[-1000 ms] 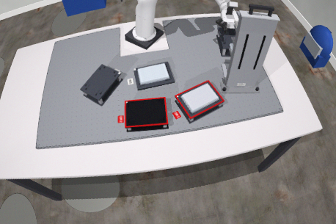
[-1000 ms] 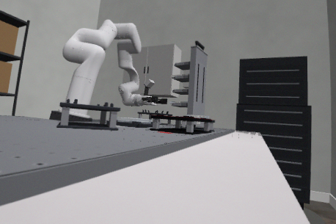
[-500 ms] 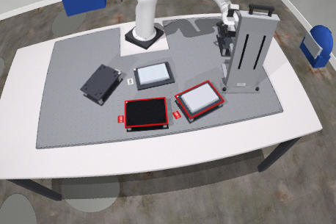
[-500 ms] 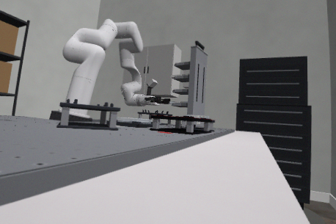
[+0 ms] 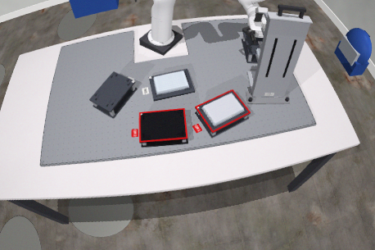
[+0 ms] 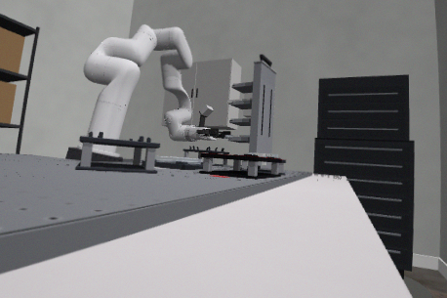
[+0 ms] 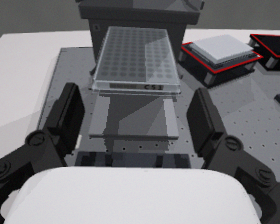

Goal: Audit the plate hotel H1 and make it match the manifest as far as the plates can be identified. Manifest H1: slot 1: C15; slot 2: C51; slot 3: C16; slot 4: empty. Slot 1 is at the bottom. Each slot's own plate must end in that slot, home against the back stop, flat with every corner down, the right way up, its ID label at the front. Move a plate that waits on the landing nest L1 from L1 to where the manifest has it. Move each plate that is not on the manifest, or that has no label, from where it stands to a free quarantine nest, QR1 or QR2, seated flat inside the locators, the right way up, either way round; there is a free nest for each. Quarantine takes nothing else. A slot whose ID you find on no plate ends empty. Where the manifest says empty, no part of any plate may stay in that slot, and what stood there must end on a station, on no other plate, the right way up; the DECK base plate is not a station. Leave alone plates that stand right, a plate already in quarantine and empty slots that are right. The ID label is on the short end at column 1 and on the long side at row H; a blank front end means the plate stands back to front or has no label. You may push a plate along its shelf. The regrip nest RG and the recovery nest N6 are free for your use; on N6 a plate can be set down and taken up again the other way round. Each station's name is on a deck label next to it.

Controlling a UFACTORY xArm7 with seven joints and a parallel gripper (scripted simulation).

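Now: hand 130 mm below the plate labelled C16, 100 mm short of it and 20 mm to the left of it. Also, from my hand: RG label 180 mm behind, 130 mm below, 50 mm to the left; then H1 label 130 mm below, 80 mm to the left, 70 mm ahead; then white plate 260 mm to the right, 220 mm ahead, 90 mm below.
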